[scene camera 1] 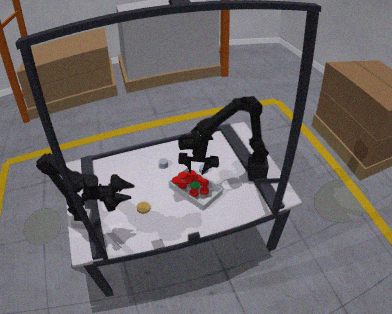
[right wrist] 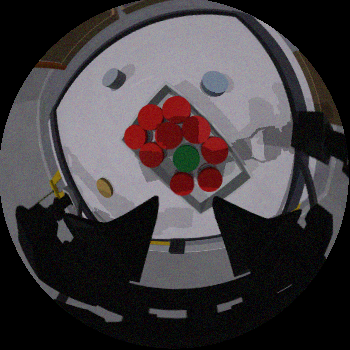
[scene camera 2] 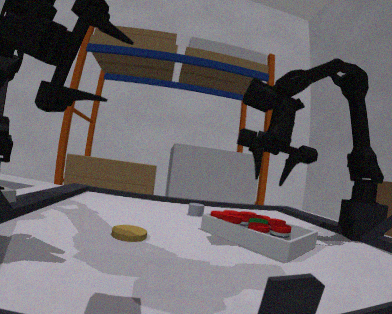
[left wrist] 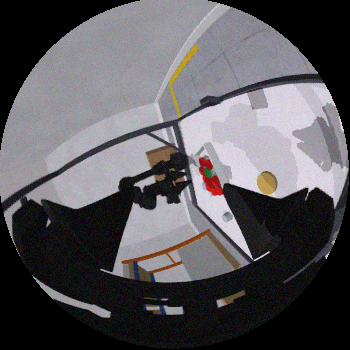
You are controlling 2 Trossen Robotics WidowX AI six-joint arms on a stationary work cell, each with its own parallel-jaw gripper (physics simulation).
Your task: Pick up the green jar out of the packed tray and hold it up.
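Seen in the pictures: left gripper, fingertip midpoint: (scene camera 1: 132, 191) (scene camera 2: 119, 71) (left wrist: 179, 189); right gripper, fingertip midpoint: (scene camera 1: 196, 174) (right wrist: 186, 200) (scene camera 2: 268, 182) (left wrist: 188, 176); left arm's base, link origin: (right wrist: 68, 198); right arm's base, link origin: (scene camera 1: 258, 160) (scene camera 2: 363, 202) (left wrist: 172, 162).
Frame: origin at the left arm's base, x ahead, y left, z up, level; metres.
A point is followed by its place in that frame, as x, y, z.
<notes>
The green jar (scene camera 1: 195, 185) {0.584, 0.224, 0.002} (scene camera 2: 258, 221) {0.578, 0.216, 0.002} (left wrist: 208, 173) {0.564, 0.223, 0.002} (right wrist: 186, 158) {0.582, 0.232, 0.002} stands in the grey tray (scene camera 1: 192, 198) {0.569, 0.148, -0.011} (scene camera 2: 250, 241) {0.560, 0.157, -0.030} (right wrist: 225, 193) {0.671, 0.160, -0.015}, its round lid up. Several red-lidded jars (right wrist: 169, 135) {0.553, 0.269, 0.002} stand close around it, with a bare stretch of tray at one end. My right gripper (scene camera 1: 196, 172) {0.588, 0.216, 0.092} (scene camera 2: 269, 181) {0.588, 0.216, 0.092} (right wrist: 186, 200) {0.588, 0.216, 0.092} is partly open and empty, pointing down above the tray, clear of the jars. My left gripper (scene camera 1: 132, 191) {0.332, -0.023, 0.227} (scene camera 2: 119, 71) {0.332, -0.023, 0.227} is wide open and empty, raised at the picture's left, away from the tray. The jar's lower body is hidden by its neighbours.
A yellow-brown disc (scene camera 1: 143, 207) {0.324, 0.104, -0.034} (scene camera 2: 129, 233) {0.332, 0.089, -0.034} (left wrist: 267, 183) {0.316, 0.103, -0.034} (right wrist: 105, 187) {0.337, 0.116, -0.034} lies left of the tray in scene camera 1. A small grey cylinder (scene camera 1: 163, 163) {0.407, 0.401, -0.011} (scene camera 2: 196, 209) {0.409, 0.396, -0.023} (right wrist: 114, 79) {0.422, 0.405, -0.013} stands behind it. A blue-grey cylinder (right wrist: 215, 83) {0.629, 0.375, -0.022} stands near the tray. A dark frame (scene camera 1: 300, 100) {0.973, 0.049, 0.621} arches over the table.
</notes>
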